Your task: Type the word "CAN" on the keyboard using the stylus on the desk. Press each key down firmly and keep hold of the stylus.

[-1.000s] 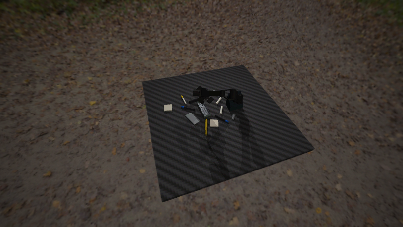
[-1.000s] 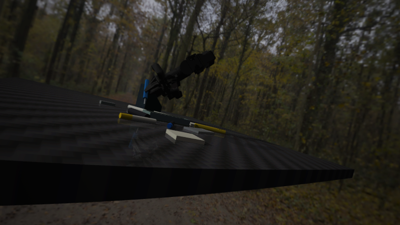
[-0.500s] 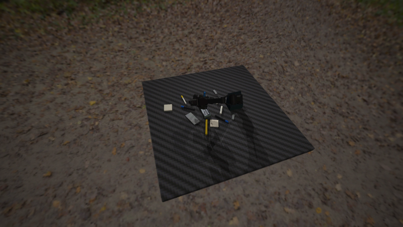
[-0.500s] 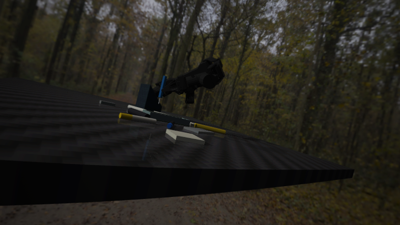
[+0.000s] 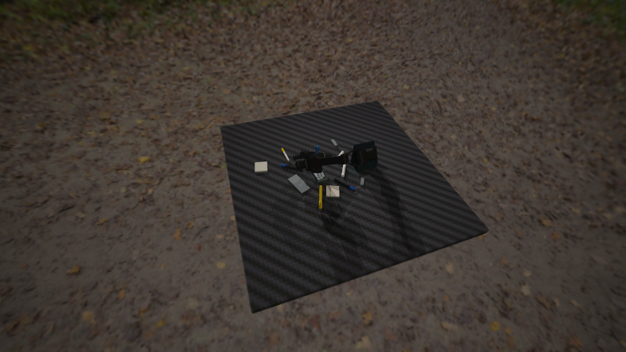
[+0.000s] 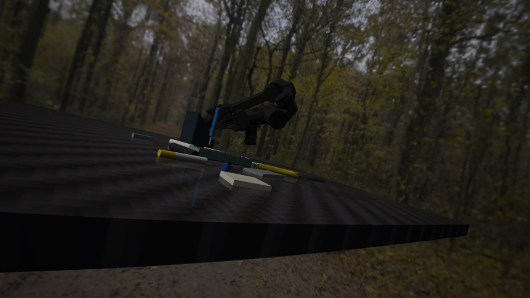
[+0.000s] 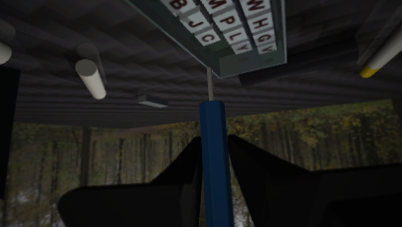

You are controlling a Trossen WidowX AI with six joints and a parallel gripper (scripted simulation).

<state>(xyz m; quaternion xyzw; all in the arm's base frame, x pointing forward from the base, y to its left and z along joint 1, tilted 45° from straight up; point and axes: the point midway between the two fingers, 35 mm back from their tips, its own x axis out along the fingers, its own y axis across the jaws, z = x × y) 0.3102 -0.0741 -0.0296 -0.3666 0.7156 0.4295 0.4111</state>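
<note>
Now: the dark cylinder 60 mm ahead of my gripper tip, 110 mm to the right of it and 80 mm below it. From my gripper tip the other things lie so: grey slab: 160 mm ahead, 120 mm to the left, 90 mm below; blue stylus: 10 mm below; yellow-and-white marker: 160 mm ahead, 160 mm to the right, 90 mm below.
</note>
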